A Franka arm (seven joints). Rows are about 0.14 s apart.
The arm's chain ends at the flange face. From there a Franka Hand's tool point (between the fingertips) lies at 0.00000 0.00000 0.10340 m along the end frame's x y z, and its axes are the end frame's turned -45 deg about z.
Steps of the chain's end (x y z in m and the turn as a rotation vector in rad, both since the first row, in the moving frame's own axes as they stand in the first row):
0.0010 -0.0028 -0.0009 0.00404 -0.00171 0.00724
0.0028 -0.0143 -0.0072 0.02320 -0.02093 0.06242
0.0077 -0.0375 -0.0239 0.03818 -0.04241 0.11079
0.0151 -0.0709 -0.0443 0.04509 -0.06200 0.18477
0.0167 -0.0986 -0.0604 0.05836 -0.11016 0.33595
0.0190 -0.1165 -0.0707 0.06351 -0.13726 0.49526
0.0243 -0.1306 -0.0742 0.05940 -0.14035 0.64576
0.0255 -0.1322 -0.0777 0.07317 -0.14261 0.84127
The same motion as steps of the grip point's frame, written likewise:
0.0029 -0.0017 -0.0009 0.00407 0.00165 0.00724
0.0124 -0.0114 -0.0073 0.03120 0.00161 0.06242
0.0320 -0.0270 -0.0241 0.05699 -0.00299 0.11079
0.0603 -0.0473 -0.0446 0.07572 -0.01196 0.18477
0.0799 -0.0706 -0.0612 0.11916 -0.03663 0.33595
0.0942 -0.0843 -0.0719 0.14197 -0.05215 0.49526
0.1086 -0.0906 -0.0754 0.14124 -0.05724 0.64576
0.1133 -0.0914 -0.0789 0.15258 -0.04910 0.84127

